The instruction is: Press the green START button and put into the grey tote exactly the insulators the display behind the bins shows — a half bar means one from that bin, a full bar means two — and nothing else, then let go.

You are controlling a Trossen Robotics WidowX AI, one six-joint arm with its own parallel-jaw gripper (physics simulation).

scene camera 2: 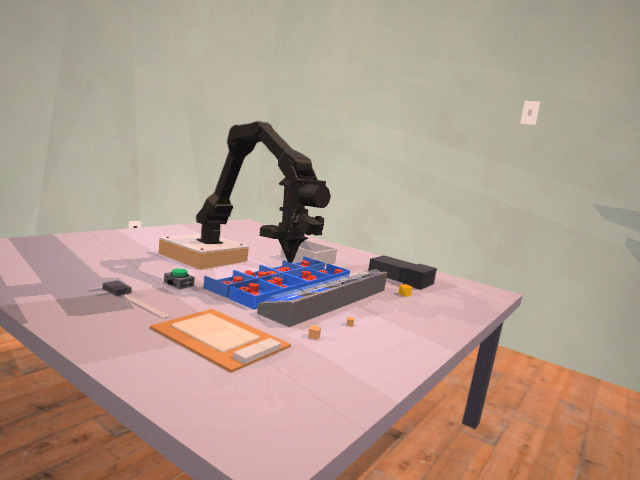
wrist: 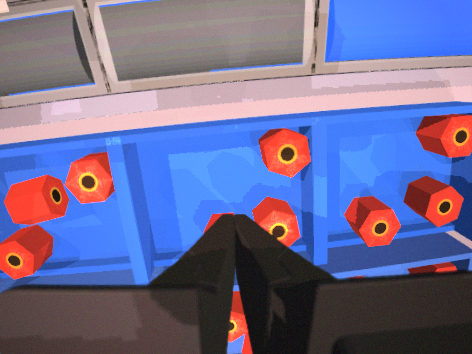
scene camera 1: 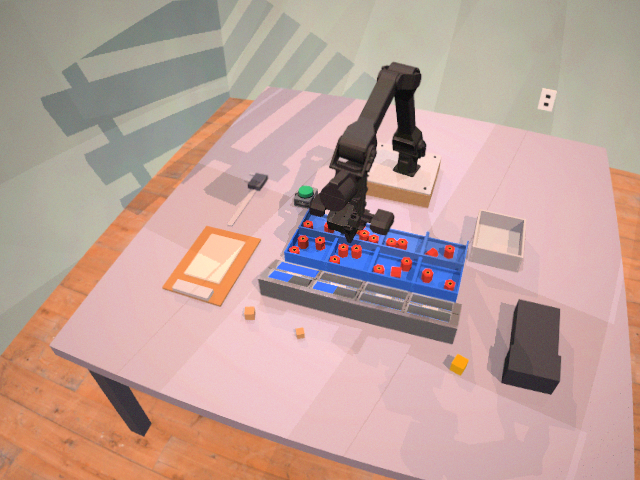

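My gripper [scene camera 1: 349,238] [scene camera 2: 290,259] [wrist: 233,225] is shut and empty, pointing down above the blue bins [scene camera 1: 310,259] [scene camera 2: 242,298]. In the wrist view its tips partly hide a red insulator [wrist: 220,218] in a middle compartment; two more insulators there show beside and ahead of the tips. The grey display [scene camera 1: 356,310] [scene camera 2: 330,304] [wrist: 205,40] shows, in scene camera 1, a full blue bar at back left, a half bar at front left and a half bar in the second front window; the others look grey. The green START button [scene camera 1: 305,191] [scene camera 2: 179,272] stands left of the arm. The grey tote [scene camera 1: 496,258] [scene camera 2: 323,254] looks empty.
A black block [scene camera 1: 532,343] [scene camera 2: 400,271] and yellow cube [scene camera 1: 459,364] [scene camera 2: 405,290] lie right. Two small orange cubes [scene camera 1: 249,313] [scene camera 2: 314,332] lie before the display. An orange board [scene camera 1: 178,273] [scene camera 2: 188,333] and a dark tool [scene camera 1: 257,180] [scene camera 2: 116,287] lie left.
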